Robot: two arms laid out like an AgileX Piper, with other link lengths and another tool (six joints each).
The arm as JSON. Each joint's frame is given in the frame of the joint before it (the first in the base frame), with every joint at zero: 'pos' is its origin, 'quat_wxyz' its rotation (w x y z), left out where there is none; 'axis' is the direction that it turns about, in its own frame. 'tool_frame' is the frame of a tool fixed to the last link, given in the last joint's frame.
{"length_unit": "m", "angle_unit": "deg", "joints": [
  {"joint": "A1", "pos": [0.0, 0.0, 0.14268], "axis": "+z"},
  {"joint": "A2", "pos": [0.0, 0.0, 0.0], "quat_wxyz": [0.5, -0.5, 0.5, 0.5], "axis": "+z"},
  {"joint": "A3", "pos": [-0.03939, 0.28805, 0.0], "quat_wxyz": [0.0, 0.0, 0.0, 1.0], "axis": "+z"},
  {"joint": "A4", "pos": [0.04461, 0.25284, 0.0], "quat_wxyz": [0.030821, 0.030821, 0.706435, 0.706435], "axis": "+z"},
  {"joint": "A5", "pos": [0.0, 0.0, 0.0], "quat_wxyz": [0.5, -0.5, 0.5, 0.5], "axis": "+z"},
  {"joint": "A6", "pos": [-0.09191, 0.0, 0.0], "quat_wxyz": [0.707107, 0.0, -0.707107, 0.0], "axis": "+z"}
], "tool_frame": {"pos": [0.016, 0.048, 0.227], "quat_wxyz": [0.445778, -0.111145, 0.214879, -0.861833]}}
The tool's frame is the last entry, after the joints.
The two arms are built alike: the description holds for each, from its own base.
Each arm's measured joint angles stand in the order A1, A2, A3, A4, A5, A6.
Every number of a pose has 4 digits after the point. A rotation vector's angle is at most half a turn.
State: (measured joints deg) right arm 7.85 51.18 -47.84 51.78 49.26 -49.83; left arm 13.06 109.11 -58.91 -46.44 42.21 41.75
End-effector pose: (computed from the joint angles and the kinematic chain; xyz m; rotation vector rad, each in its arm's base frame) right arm 0.2987 0.2525 0.3231 -1.5790 1.6255 0.7176; left arm 0.4596 -0.0413 -0.0306 1.0704 -2.9141 0.1188
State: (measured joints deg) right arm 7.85 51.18 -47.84 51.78 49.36 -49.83; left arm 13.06 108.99 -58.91 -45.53 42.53 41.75
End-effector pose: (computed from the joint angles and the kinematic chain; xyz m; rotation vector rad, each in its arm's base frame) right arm 0.2983 0.2527 0.3228 -1.5802 1.6255 0.7192; left arm 0.4569 -0.0413 -0.0313 1.0498 -2.9207 0.1051
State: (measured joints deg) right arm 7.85 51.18 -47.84 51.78 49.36 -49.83; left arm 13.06 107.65 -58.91 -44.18 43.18 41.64
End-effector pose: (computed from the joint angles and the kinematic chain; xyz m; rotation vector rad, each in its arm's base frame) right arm 0.2983 0.2527 0.3228 -1.5802 1.6255 0.7192; left arm 0.4554 -0.0409 -0.0237 1.0242 -2.9461 0.0908
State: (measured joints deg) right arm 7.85 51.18 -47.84 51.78 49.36 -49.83; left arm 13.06 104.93 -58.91 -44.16 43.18 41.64
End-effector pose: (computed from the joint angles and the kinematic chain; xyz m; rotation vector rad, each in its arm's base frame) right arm 0.2983 0.2527 0.3228 -1.5802 1.6255 0.7192; left arm 0.4625 -0.0392 -0.0029 -1.0202 2.9422 -0.0981
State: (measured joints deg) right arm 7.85 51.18 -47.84 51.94 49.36 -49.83; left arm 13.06 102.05 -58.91 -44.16 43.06 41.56
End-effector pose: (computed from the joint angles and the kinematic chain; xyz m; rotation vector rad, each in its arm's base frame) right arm 0.2982 0.2530 0.3234 -1.5783 1.6241 0.7215; left arm 0.4696 -0.0371 0.0195 -1.0045 2.8935 -0.1039
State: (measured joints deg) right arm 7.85 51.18 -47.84 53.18 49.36 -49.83; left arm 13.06 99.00 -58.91 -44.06 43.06 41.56
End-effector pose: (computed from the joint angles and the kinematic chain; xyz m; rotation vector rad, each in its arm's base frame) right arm 0.2978 0.2552 0.3280 -1.5633 1.6129 0.7395; left arm 0.4751 -0.0356 0.0434 -0.9833 2.8446 -0.1087
